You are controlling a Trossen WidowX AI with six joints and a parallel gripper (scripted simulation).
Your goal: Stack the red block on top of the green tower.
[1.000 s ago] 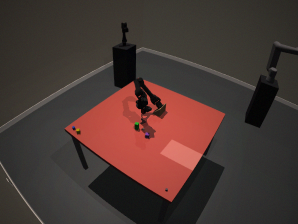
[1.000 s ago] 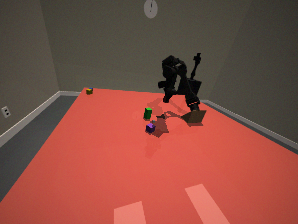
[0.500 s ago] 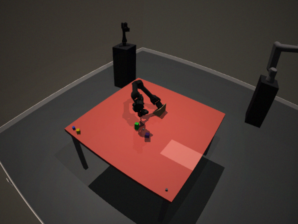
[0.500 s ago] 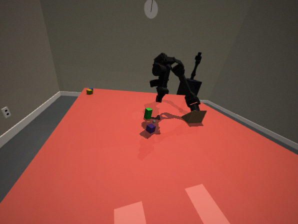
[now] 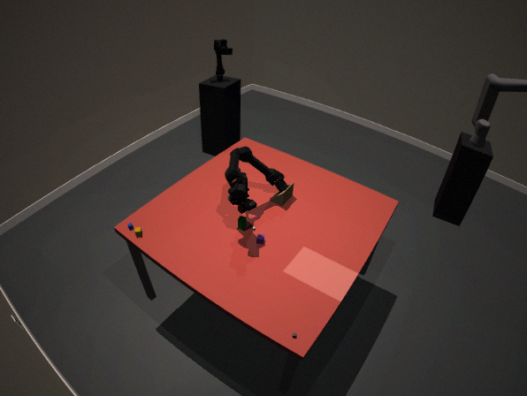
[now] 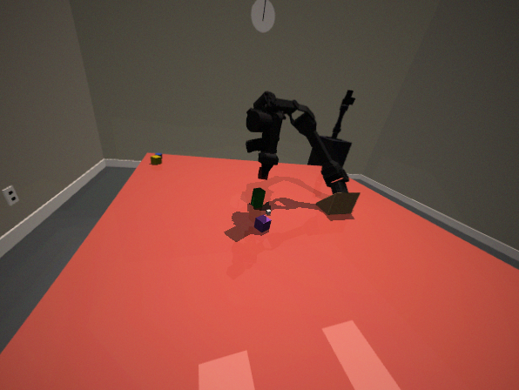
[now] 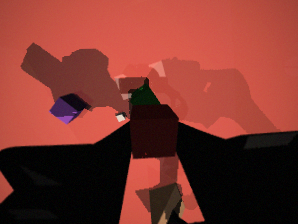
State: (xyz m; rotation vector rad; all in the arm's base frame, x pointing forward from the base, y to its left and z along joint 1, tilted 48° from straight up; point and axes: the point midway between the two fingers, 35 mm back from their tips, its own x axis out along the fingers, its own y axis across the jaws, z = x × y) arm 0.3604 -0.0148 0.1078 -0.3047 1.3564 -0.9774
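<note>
Now: gripper tip 120 mm above the small white piece, 70 mm to the right of it and 20 mm past it. The rest, counted from my gripper tip: red block 10 mm above; purple block 140 mm to the left, 110 mm below, 50 mm ahead; yellow block 480 mm to the right, 360 mm ahead, 110 mm below.
</note>
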